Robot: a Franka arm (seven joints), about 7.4 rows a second.
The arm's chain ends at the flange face. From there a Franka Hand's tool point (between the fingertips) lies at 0.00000 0.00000 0.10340 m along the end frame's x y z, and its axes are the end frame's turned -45 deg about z.
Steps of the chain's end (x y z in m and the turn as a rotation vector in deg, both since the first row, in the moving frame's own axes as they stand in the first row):
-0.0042, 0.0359, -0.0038, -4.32, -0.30, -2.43
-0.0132, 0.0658, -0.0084, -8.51, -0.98, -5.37
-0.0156, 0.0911, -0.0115, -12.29, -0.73, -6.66
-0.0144, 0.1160, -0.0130, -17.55, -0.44, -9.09
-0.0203, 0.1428, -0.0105, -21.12, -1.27, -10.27
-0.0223, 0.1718, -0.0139, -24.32, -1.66, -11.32
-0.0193, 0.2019, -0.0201, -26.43, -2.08, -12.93
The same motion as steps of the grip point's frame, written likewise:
-0.0341, 0.0277, -0.0041, -2.84, -3.27, -2.43
-0.0675, 0.0473, -0.0096, -5.32, -6.71, -5.37
-0.0910, 0.0690, -0.0139, -8.17, -9.21, -6.66
-0.1130, 0.0950, -0.0178, -12.10, -12.72, -9.09
-0.1409, 0.1138, -0.0175, -14.04, -15.83, -10.27
-0.1664, 0.1368, -0.0231, -16.02, -18.37, -11.32
-0.1878, 0.1629, -0.0309, -17.22, -20.16, -12.93

